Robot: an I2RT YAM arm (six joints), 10 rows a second.
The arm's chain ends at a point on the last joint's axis. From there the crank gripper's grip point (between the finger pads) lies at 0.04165 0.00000 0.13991 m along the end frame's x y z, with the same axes.
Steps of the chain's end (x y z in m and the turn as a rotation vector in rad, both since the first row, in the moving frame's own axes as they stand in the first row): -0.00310, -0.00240, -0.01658, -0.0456, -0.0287, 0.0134; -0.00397, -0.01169, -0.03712, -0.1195, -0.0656, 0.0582; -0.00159, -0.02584, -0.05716, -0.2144, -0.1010, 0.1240; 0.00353, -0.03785, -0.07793, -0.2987, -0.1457, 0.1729; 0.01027, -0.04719, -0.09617, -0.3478, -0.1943, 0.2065
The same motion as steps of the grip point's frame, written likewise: -0.00718, 0.00453, -0.01560, -0.0456, -0.0287, 0.0134; -0.01376, 0.00728, -0.03584, -0.1195, -0.0656, 0.0582; -0.01793, 0.00848, -0.05746, -0.2144, -0.1010, 0.1240; -0.02100, 0.00916, -0.08070, -0.2987, -0.1457, 0.1729; -0.02260, 0.00679, -0.10074, -0.3478, -0.1943, 0.2065
